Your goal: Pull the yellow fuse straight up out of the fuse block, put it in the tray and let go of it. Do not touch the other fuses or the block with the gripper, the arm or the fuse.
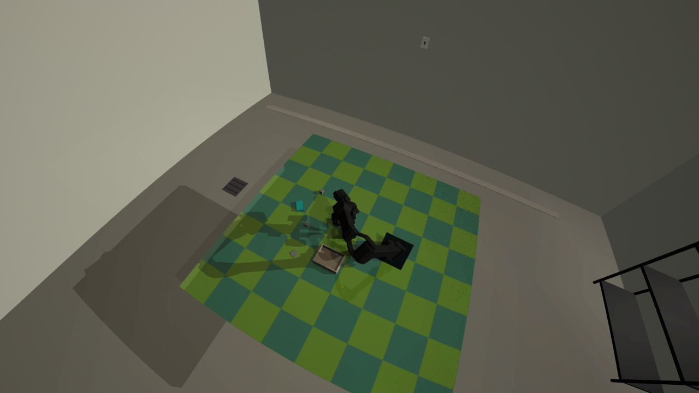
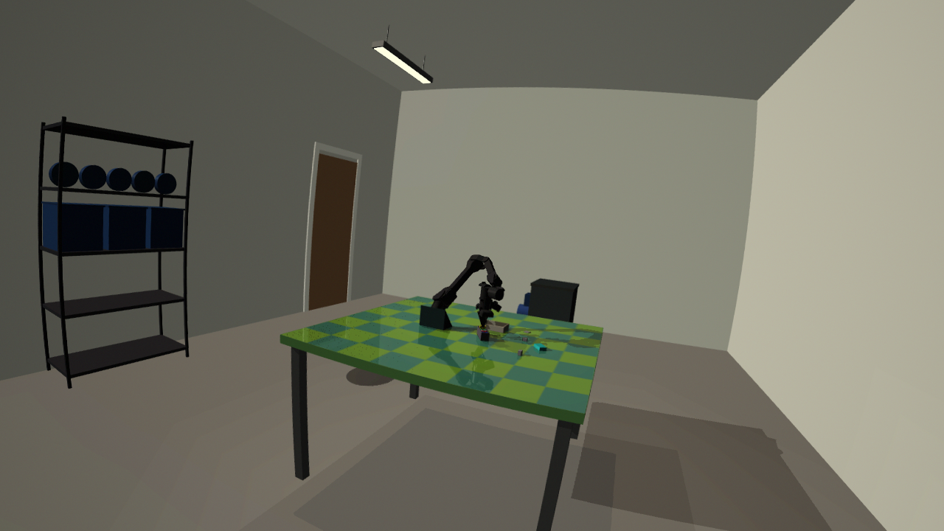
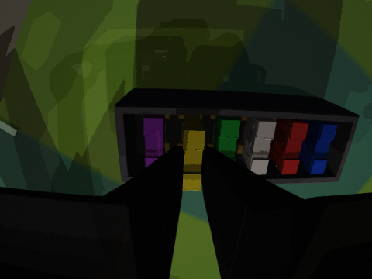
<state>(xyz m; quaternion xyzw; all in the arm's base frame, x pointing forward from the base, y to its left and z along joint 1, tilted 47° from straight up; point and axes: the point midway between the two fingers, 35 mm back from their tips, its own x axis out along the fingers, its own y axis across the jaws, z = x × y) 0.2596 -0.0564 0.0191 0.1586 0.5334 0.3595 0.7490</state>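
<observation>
Now: gripper tip 1 cm short of the green fuse, 2 cm to the left of it and 2 cm above it. From my gripper tip the other things lie so: purple fuse (1 cm behind, 2 cm to the left, 2 cm below); then yellow fuse (1 cm below); then white fuse (1 cm ahead, 3 cm to the right, 2 cm below).
</observation>
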